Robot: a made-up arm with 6 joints.
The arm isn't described. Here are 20 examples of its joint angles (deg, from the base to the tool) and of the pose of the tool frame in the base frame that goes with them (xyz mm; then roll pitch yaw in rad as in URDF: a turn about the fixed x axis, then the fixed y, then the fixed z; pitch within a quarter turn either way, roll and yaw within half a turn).
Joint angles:
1: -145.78 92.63 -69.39 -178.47 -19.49 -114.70
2: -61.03 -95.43 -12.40 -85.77 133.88 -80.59
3: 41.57 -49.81 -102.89 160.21 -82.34 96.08
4: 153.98 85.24 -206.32 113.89 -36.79 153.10
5: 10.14 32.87 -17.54 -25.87 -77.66 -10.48
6: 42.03 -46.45 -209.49 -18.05 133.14 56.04
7: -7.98 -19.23 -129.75 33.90 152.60 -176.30
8: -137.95 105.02 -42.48 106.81 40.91 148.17
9: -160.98 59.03 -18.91 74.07 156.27 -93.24
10: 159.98 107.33 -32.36 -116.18 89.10 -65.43
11: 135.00 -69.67 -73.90 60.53 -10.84 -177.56
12: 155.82 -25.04 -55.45 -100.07 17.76 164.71
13: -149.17 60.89 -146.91 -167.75 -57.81 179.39
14: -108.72 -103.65 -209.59 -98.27 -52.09 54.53
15: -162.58 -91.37 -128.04 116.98 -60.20 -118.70
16: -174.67 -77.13 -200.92 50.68 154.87 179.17
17: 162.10 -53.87 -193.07 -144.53 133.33 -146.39
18: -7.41 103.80 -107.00 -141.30 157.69 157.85
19: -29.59 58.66 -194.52 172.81 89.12 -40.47
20: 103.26 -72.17 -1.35 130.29 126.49 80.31
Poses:
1: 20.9 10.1 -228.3 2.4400 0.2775 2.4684
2: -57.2 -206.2 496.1 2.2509 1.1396 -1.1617
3: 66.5 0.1 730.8 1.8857 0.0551 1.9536
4: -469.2 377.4 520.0 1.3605 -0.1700 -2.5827
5: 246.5 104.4 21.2 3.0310 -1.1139 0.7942
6: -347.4 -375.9 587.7 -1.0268 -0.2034 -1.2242
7: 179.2 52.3 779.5 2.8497 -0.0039 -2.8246
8: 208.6 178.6 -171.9 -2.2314 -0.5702 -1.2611
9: 26.5 -126.3 36.9 -0.2301 0.6566 -2.5226
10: 295.7 4.4 -104.8 -2.2006 -0.7521 0.2228
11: 64.8 75.4 890.5 0.5535 0.1137 -2.8491
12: -494.9 165.6 467.5 -1.6893 -0.4815 0.8970
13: -501.8 -336.6 258.7 -2.9062 -0.4812 -2.7195
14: 291.8 395.2 -83.6 -1.9263 0.2384 -1.3927
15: 422.6 272.2 597.8 -0.8586 0.2455 0.4962
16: 551.1 -53.4 295.4 -1.1004 0.5206 2.2770
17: 604.3 -103.4 384.5 2.7694 -0.5081 2.6923
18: 395.4 -134.2 -153.4 0.1011 -0.3330 1.9401
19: 360.3 -187.7 865.6 0.5099 -0.6365 -1.4480
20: -176.3 245.8 435.9 -0.3739 0.7717 -2.8191
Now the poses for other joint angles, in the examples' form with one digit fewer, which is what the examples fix.
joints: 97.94 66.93 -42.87 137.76 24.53 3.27
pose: 18 40 -233 2.857 0.089 -0.825
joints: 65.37 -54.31 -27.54 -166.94 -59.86 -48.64
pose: 72 238 317 -3.006 0.419 -1.199
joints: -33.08 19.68 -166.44 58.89 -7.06 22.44
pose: 177 -225 979 -0.526 0.014 -2.335
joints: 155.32 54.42 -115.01 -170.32 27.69 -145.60
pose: -659 298 139 -1.623 -0.823 1.100
